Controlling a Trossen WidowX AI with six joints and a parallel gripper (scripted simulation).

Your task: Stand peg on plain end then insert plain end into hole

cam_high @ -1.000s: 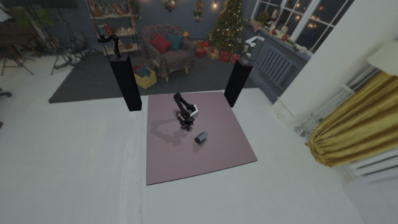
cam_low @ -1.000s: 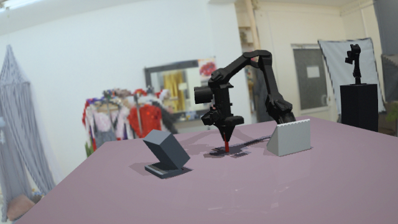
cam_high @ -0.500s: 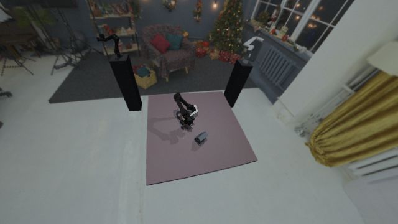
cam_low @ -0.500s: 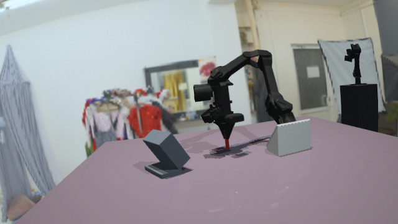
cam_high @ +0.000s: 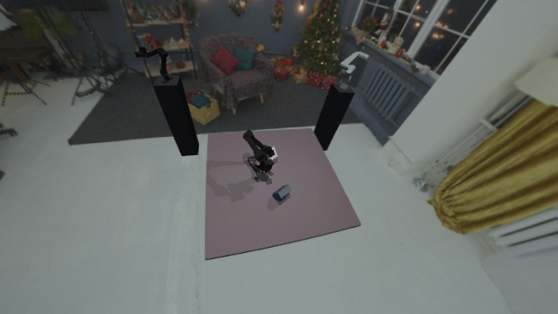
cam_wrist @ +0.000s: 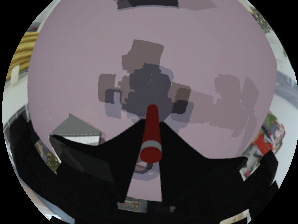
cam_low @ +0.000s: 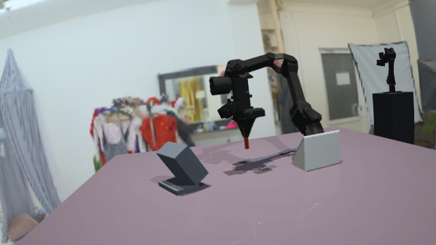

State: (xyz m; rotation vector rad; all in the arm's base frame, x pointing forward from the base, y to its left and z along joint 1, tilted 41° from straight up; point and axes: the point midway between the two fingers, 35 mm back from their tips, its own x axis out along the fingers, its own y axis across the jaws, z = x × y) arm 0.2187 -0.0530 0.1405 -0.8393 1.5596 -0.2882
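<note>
Right now my gripper tip is 23 cm short of the grey sloped panel, 13 cm to the right of it and 3 cm above it. From my gripper tip the other things lie so: red peg (2 cm above).
</note>
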